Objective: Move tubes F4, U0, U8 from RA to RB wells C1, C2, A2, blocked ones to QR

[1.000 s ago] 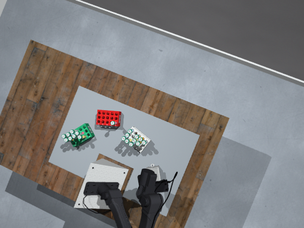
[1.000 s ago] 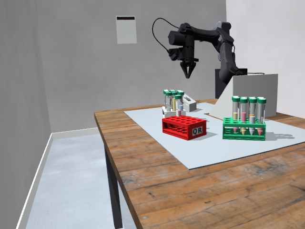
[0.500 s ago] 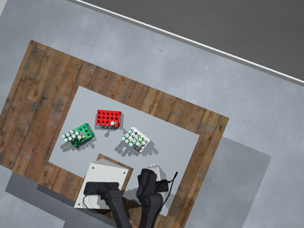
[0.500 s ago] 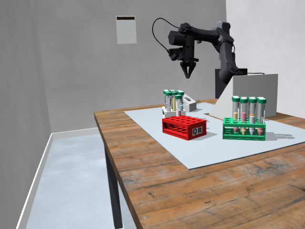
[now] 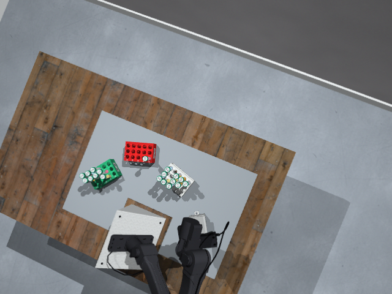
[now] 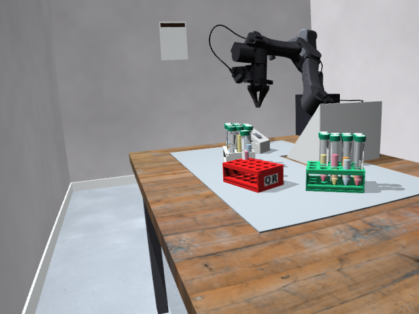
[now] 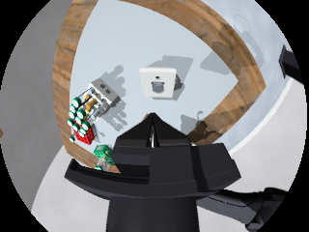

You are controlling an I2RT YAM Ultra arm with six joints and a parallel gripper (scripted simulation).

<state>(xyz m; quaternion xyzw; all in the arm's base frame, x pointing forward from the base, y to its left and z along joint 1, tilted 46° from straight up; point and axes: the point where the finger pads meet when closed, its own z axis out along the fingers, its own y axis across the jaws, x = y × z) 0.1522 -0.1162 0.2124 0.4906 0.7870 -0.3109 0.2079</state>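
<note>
The DONE button lies 120 mm below my hand. Round my hand: tube 150 mm ahead, 190 mm to the left, 100 mm below; then tube with yellow filling 180 mm ahead, 180 mm to the left, 100 mm below; then white rack RB 160 mm ahead, 140 mm to the left, 140 mm below.
</note>
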